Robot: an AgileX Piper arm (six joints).
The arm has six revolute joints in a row. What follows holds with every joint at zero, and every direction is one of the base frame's.
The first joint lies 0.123 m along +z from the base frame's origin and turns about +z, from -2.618 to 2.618 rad.
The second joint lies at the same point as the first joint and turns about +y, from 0 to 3.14 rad.
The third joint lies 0.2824 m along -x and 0.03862 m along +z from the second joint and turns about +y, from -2.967 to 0 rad.
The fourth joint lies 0.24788 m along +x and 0.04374 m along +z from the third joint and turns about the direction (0.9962, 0, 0.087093), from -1.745 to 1.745 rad.
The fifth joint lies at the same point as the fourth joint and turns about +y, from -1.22 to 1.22 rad.
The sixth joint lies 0.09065 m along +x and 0.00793 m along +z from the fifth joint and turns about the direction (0.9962, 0, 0.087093), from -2.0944 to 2.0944 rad.
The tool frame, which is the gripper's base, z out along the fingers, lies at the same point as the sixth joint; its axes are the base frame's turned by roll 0, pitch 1.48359 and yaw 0 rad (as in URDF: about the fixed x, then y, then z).
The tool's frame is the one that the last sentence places.
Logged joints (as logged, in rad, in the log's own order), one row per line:
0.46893 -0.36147 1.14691 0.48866 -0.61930 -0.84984
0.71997 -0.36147 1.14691 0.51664 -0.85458 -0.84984
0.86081 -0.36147 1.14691 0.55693 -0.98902 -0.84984
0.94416 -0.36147 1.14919 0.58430 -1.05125 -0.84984
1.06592 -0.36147 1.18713 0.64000 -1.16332 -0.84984
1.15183 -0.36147 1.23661 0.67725 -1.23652 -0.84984
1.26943 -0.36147 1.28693 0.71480 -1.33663 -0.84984
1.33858 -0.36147 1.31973 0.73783 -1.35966 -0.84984
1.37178 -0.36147 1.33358 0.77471 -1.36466 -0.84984
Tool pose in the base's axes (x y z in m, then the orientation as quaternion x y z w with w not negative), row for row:
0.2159 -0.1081 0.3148 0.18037 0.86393 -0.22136 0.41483
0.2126 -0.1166 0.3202 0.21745 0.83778 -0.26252 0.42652
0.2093 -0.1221 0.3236 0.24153 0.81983 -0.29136 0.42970
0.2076 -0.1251 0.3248 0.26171 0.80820 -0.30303 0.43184
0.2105 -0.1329 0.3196 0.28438 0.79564 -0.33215 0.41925
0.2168 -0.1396 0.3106 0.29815 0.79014 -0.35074 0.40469
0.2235 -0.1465 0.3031 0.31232 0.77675 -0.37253 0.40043
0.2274 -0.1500 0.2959 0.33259 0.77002 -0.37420 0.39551
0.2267 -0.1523 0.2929 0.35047 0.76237 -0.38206 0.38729
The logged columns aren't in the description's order. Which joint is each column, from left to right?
Columns, left to right: joint 6, joint 1, joint 2, joint 5, joint 4, joint 3.
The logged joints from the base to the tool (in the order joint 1, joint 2, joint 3, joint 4, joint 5, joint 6), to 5 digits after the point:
-0.36147 1.14691 -0.84984 -0.61930 0.48866 0.46893
-0.36147 1.14691 -0.84984 -0.85458 0.51664 0.71997
-0.36147 1.14691 -0.84984 -0.98902 0.55693 0.86081
-0.36147 1.14919 -0.84984 -1.05125 0.58430 0.94416
-0.36147 1.18713 -0.84984 -1.16332 0.64000 1.06592
-0.36147 1.23661 -0.84984 -1.23652 0.67725 1.15183
-0.36147 1.28693 -0.84984 -1.33663 0.71480 1.26943
-0.36147 1.31973 -0.84984 -1.35966 0.73783 1.33858
-0.36147 1.33358 -0.84984 -1.36466 0.77471 1.37178

